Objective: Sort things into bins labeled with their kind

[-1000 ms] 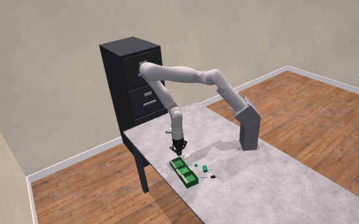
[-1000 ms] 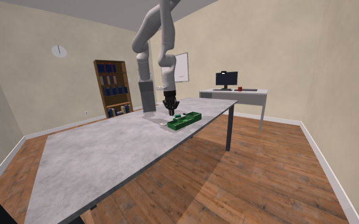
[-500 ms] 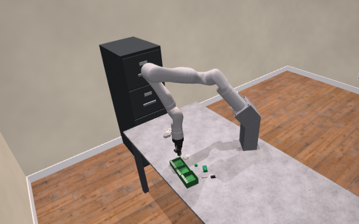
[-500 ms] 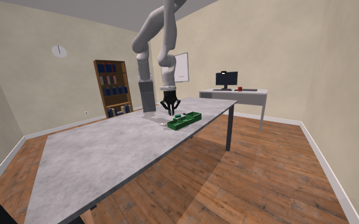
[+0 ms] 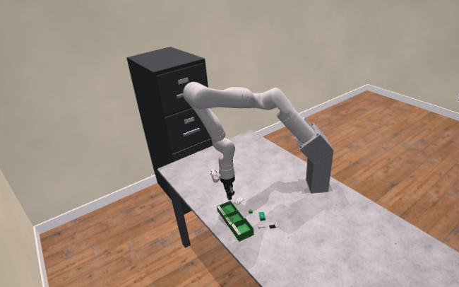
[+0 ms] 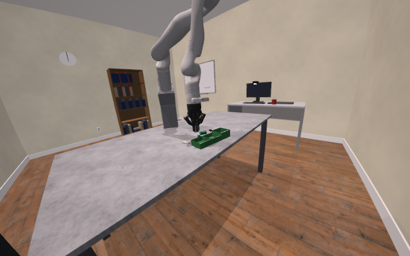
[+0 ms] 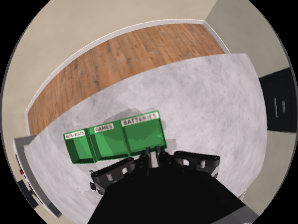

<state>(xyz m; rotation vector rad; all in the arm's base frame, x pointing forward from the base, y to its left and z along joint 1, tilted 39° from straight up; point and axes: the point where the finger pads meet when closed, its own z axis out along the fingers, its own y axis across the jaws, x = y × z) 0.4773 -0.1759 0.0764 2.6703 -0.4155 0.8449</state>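
The green bin row lies 50 mm ahead of my hand, 80 mm to the left of it and 70 mm below it. The rest, counted from my hand: white piece (70 mm behind, 10 mm to the right, 90 mm below); grey pin (210 mm to the left, 90 mm below); small green cube (50 mm behind, 100 mm to the left, 90 mm below).
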